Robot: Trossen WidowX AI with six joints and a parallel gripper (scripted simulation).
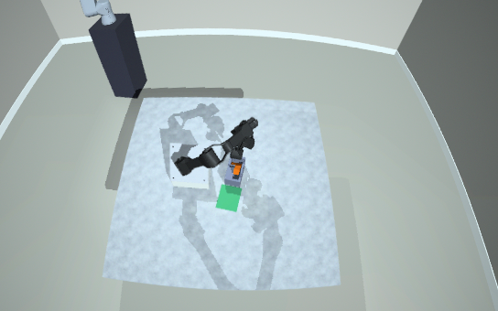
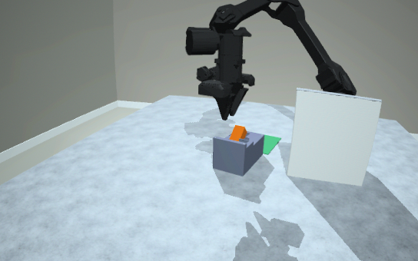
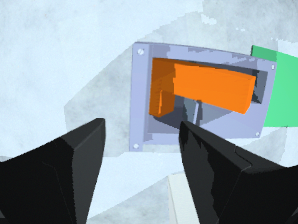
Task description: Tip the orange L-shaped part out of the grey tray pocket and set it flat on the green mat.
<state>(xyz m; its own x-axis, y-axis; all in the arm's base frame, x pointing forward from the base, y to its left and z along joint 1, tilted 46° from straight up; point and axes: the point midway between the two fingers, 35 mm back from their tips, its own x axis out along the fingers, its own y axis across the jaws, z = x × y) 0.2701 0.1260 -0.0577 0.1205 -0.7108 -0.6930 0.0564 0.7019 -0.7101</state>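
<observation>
The orange L-shaped part lies 11 cm below my gripper tip, 4 cm to the right of it and 1 cm behind it. From my gripper tip the other things lie so: green mat (22 cm to the right, 16 cm below, 2 cm behind).
</observation>
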